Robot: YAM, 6 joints.
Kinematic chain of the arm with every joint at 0, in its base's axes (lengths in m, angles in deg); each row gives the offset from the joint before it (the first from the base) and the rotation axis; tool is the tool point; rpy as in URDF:
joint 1: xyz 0 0 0.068 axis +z
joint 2: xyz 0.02 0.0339 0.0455 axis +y
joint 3: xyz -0.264 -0.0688 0 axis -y
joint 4: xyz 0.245 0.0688 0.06 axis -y
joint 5: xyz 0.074 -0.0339 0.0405 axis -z
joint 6: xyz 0.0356 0 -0.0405 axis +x
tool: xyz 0 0 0 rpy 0 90 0
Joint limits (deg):
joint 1: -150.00..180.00
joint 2: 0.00..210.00
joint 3: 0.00..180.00
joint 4: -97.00..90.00
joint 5: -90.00..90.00
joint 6: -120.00..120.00
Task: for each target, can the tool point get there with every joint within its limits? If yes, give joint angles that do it. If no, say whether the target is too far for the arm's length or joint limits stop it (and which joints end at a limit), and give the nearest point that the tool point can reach.
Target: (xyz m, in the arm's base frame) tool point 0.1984 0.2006 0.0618
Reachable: yes | joints 51.70 113.12 45.38 -16.98 61.78 28.87
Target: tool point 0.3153 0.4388 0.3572
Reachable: yes | joints -122.61 21.48 161.43 18.14 -54.70 42.39
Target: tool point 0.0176 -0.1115 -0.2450
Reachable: yes | joints -81.40 188.49 59.36 5.81 -1.20 58.42
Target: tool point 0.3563 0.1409 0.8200
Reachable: no: too far | nearest point 0.2847 0.1126 0.6701 | short by 0.169 m
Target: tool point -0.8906 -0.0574 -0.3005
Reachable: no: too far | nearest point -0.5848 -0.0054 -0.1551 | short by 0.343 m
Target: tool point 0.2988 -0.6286 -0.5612
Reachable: no: too far | nearest point 0.2055 -0.4324 -0.2977 | short by 0.341 m
